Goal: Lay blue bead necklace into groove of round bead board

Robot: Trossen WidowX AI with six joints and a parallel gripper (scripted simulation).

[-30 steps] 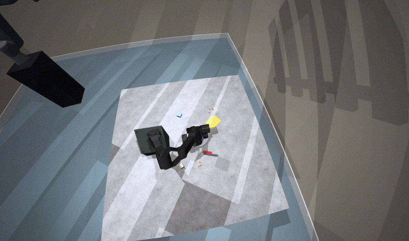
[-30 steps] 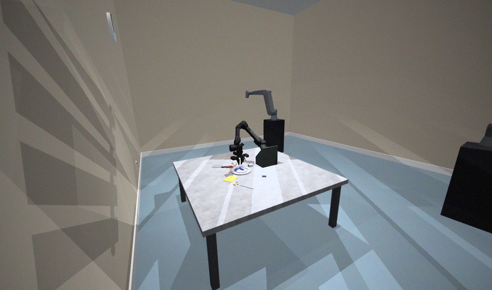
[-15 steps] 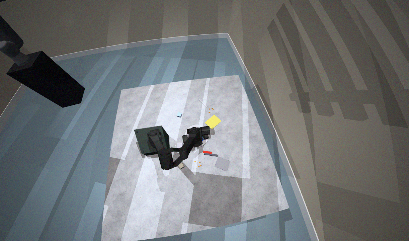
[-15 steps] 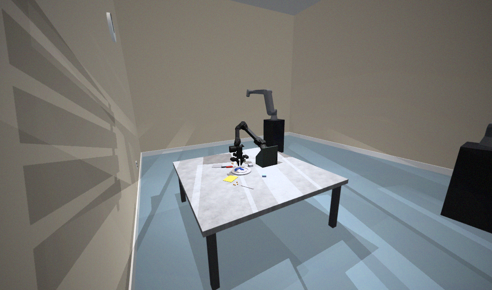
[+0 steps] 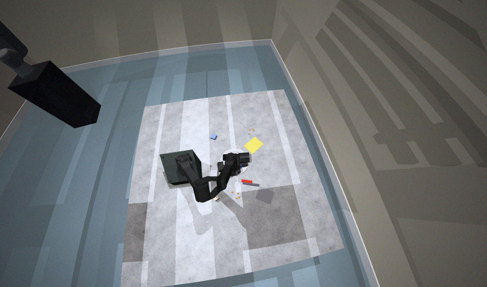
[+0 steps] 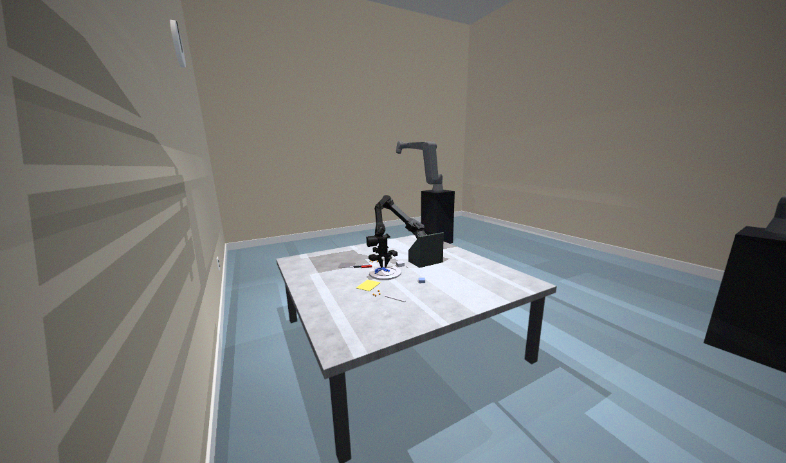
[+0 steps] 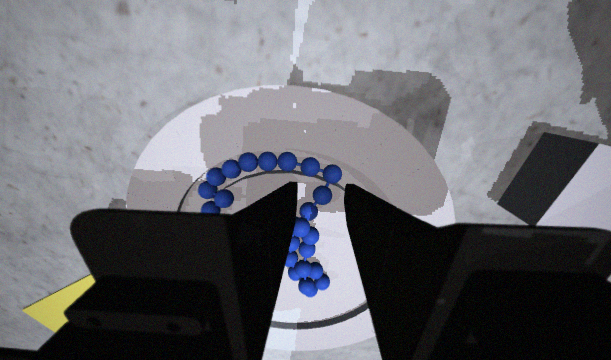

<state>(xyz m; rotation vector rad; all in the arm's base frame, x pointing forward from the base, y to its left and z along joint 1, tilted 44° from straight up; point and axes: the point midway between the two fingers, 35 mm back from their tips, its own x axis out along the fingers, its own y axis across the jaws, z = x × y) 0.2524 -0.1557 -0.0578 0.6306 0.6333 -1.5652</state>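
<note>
My gripper tip is now 2 cm short of the round white bead board, 5 cm to the right of it and 1 cm above it. Round my gripper tip: cream cube (15 cm behind, 16 cm to the right); yellow sheet (19 cm ahead, 14 cm to the left, 1 cm below); grey tool (8 cm ahead, 12 cm to the right, 1 cm below).
</note>
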